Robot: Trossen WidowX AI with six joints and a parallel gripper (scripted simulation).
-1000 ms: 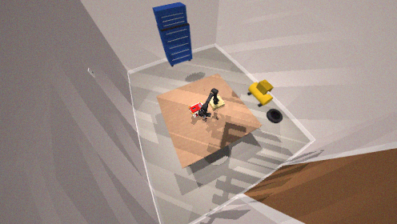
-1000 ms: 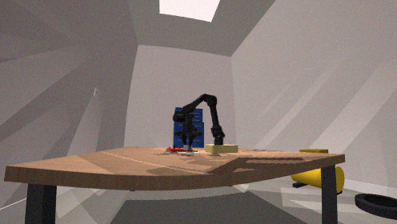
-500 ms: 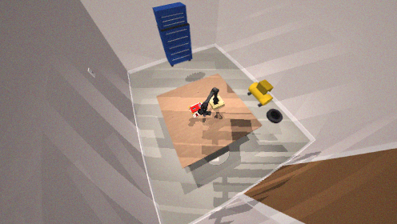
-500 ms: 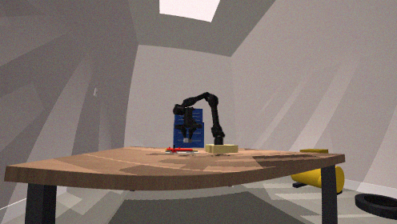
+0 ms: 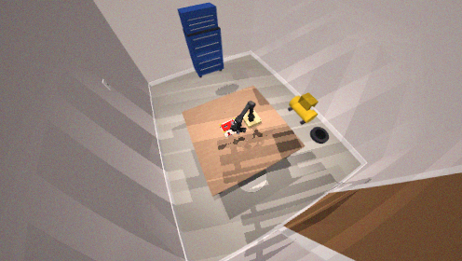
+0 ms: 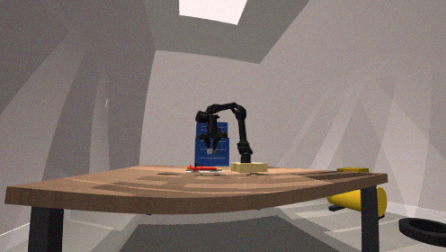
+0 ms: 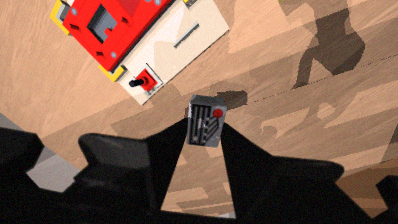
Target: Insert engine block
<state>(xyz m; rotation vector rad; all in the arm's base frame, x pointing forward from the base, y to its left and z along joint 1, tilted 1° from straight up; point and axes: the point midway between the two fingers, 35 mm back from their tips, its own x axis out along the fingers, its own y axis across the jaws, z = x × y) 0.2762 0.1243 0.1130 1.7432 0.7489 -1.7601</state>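
Right now the grey base plate is 2 cm ahead of my gripper tip, 20 cm to the right of it and 13 cm below it. The rest, counted from my gripper tip: grey engine block: 1 cm below.
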